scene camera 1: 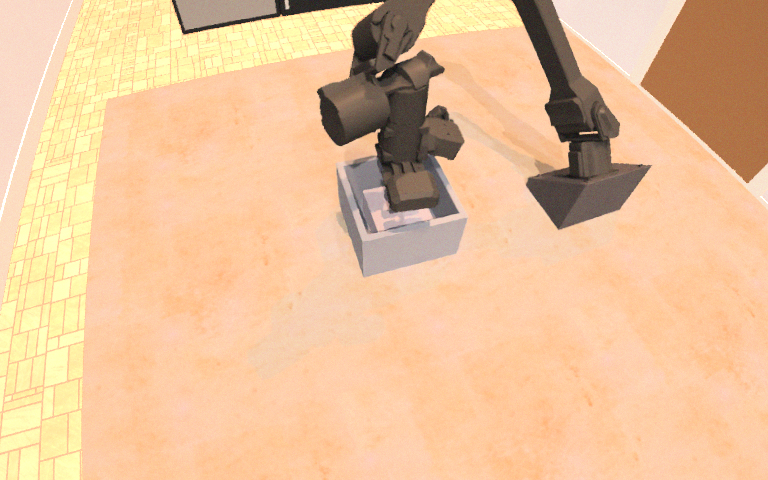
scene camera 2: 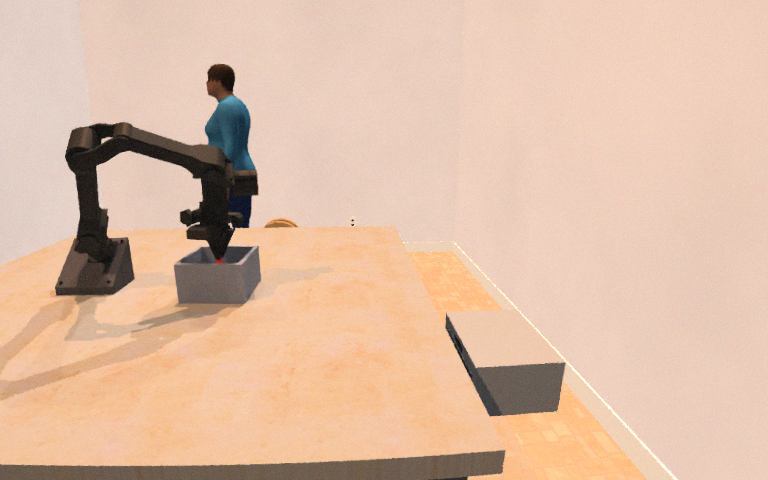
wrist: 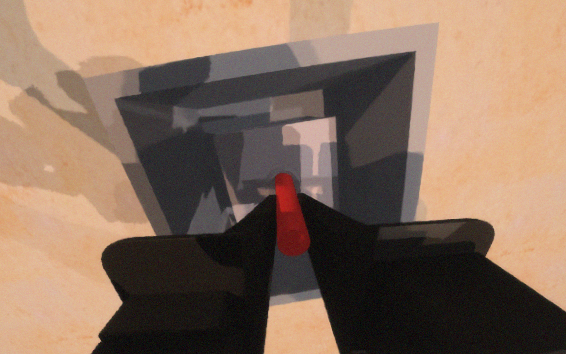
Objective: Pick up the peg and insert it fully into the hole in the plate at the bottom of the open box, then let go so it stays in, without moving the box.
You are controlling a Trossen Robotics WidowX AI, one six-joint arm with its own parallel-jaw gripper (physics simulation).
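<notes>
A red peg is held between the fingertips, pointing down into the grey open box. My gripper is shut on the peg, with its fingertips inside the box opening. In scene camera 1 the gripper's body hides the peg. A pale square plate lies at the bottom of the box. In the wrist view the peg's far end is at the hole, with a dark edge showing beside it. How deep the tip sits cannot be told.
The box stands on the tan table. The arm's wedge-shaped base stands to one side of the box. A grey block-shaped cabinet is beyond the table's edge. A person in blue stands behind the arm in scene camera 2.
</notes>
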